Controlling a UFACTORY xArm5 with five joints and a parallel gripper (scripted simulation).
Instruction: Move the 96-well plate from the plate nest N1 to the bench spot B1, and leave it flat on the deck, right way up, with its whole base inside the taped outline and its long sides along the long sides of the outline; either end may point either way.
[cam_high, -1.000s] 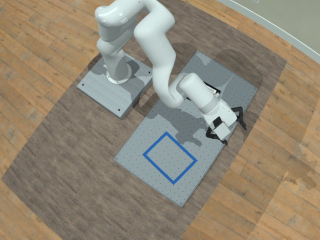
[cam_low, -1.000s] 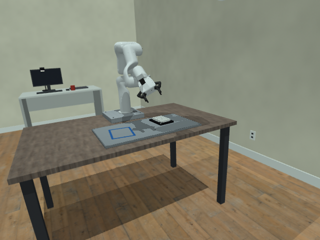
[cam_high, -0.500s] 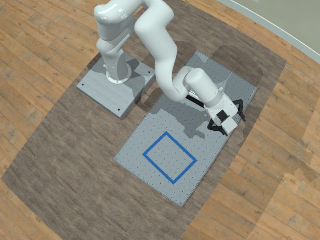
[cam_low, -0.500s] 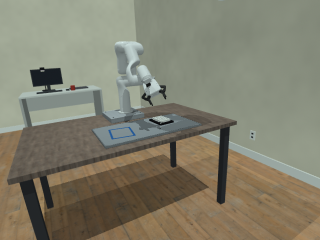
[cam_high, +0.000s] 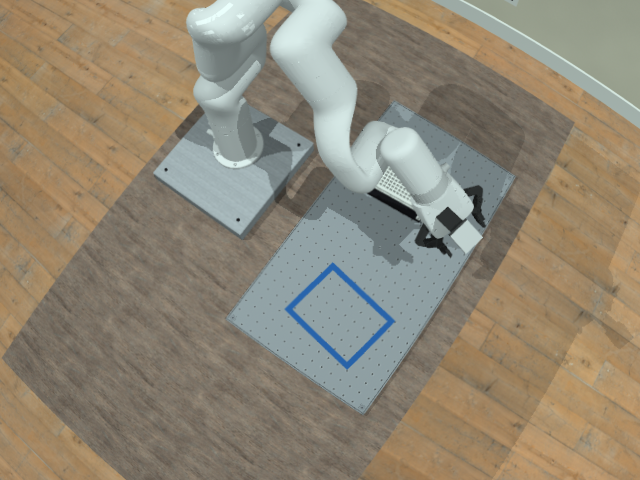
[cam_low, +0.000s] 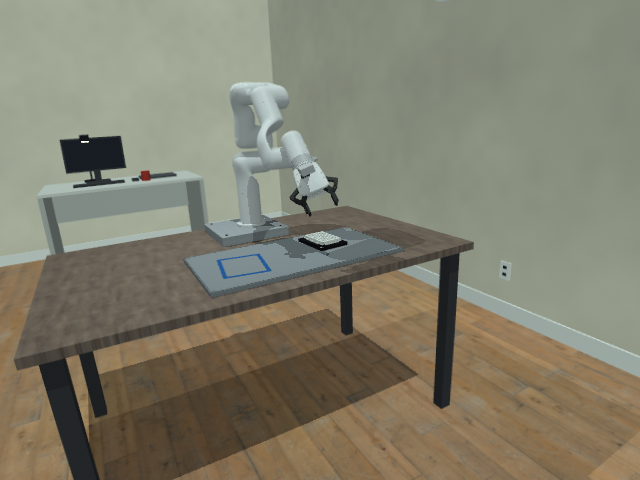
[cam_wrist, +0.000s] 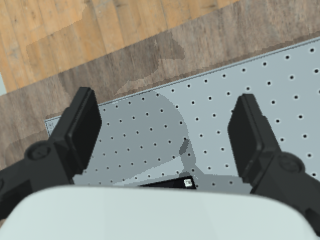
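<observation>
Now: hand 18 cm past the white 96-well plate, 17 cm above it and 11 cm to the right of it. The rest, counted from my hand: black plate nest N1 (18 cm below, 18 cm behind, 11 cm to the left).
</observation>
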